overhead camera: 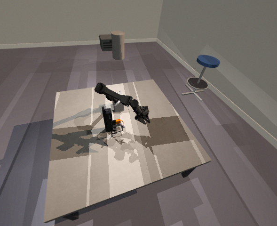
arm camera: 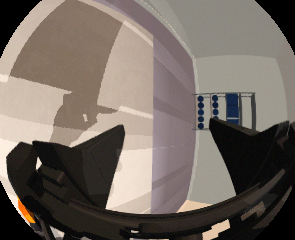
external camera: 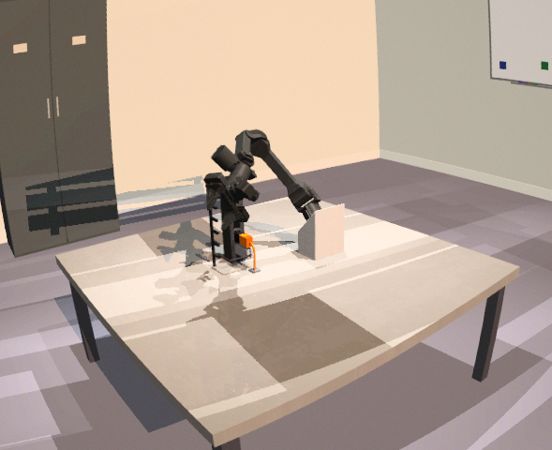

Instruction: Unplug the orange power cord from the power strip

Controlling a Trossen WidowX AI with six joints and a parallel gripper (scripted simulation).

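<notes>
My gripper tip is 22 cm past the orange plug, 21 cm to the left of it and 16 cm above it. Round my gripper tip: black power strip: 22 cm behind, 28 cm to the right, 14 cm below.
</notes>
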